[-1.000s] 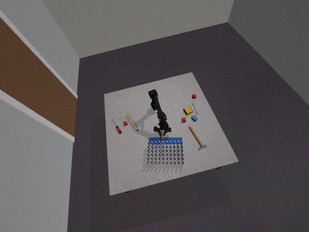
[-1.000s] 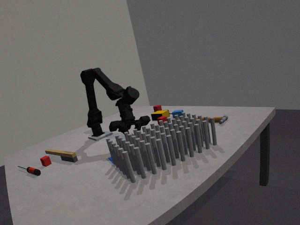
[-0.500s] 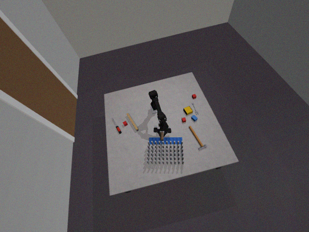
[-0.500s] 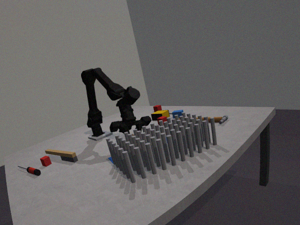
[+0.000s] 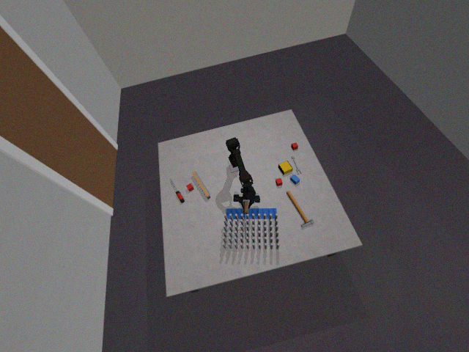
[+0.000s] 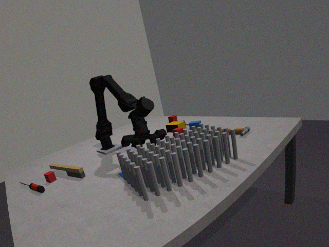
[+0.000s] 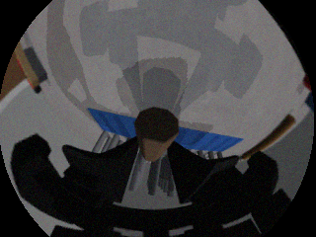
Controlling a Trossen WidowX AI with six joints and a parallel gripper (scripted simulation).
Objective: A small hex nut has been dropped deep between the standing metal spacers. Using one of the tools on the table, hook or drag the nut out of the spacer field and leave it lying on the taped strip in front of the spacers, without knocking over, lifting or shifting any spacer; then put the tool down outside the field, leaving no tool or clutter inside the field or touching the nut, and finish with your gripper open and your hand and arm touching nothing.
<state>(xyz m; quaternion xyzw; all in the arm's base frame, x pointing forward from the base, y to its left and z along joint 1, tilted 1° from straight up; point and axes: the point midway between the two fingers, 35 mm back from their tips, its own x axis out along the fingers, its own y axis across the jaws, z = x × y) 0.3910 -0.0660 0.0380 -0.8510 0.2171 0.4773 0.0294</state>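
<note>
The blue taped strip is 40 mm ahead of my gripper tip, 30 mm below it and 20 mm to the left of it. The rest, counted from my gripper tip: blue block (440 mm to the left, 60 mm behind, 10 mm below); hook tool (90 mm ahead, 40 mm to the right); small wrench (510 mm to the left, 190 mm behind, 20 mm below).
</note>
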